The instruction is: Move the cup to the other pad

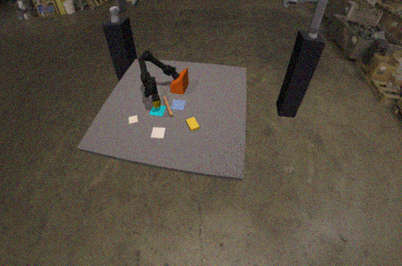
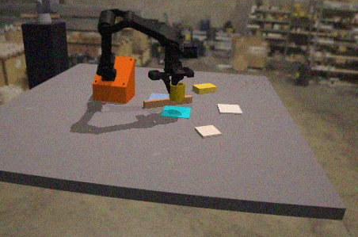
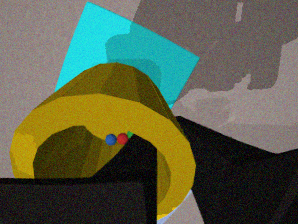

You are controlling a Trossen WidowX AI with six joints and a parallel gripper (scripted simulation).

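My gripper tip is 3 cm short of the cyan pad, 1 cm to the right of it and 10 cm above it. Round my gripper tip: blue pad: 6 cm behind, 17 cm to the left, 10 cm below; then yellow cup: 2 cm ahead, 1 cm to the left; then wooden bar: 2 cm behind, 9 cm to the left, 8 cm below.
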